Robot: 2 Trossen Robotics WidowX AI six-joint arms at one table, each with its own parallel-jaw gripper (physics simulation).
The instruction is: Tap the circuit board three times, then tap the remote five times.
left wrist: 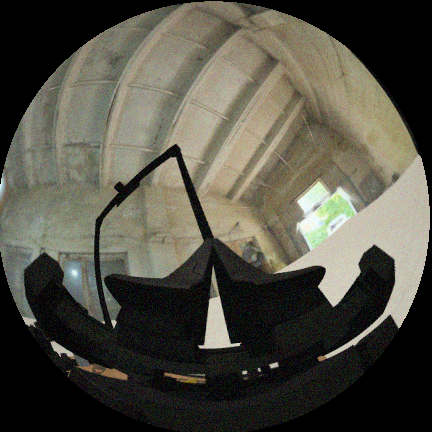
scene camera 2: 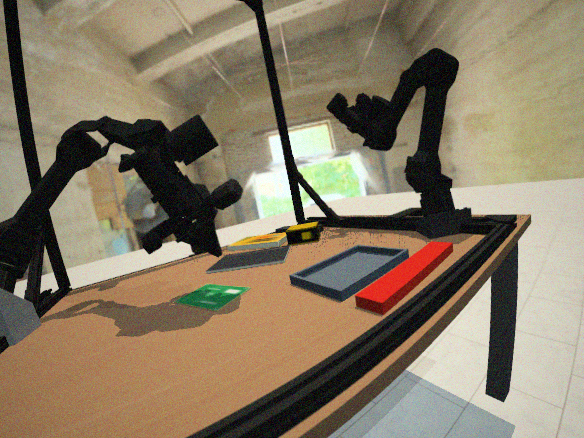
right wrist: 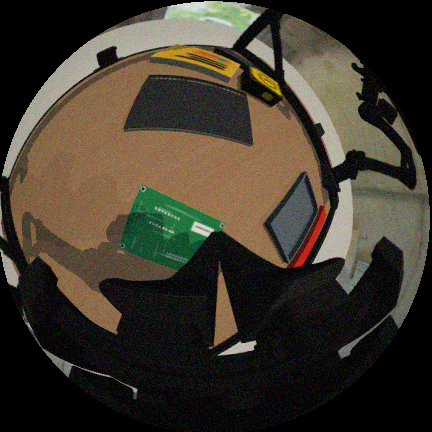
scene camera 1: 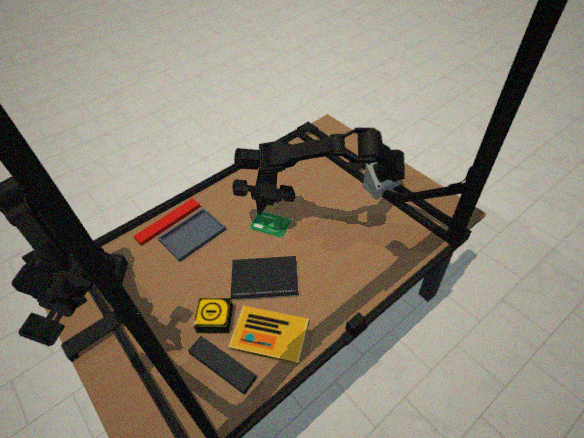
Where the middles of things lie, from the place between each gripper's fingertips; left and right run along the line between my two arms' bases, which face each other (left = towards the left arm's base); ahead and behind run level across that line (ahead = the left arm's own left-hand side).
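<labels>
The black remote [scene camera 1: 241, 378] is 24 cm to the left of my right hand, 39 cm behind it and 6 cm below it. I see the red bar [scene camera 2: 382, 295] 15 cm ahead of my right hand, 28 cm to the left of it and 6 cm below it.
From my left hand, the red bar is 16 cm to the right, 51 cm ahead and 42 cm below. As for the black remote, my left hand is 42 cm above it, 20 cm to the left of it and 3 cm past it.
</labels>
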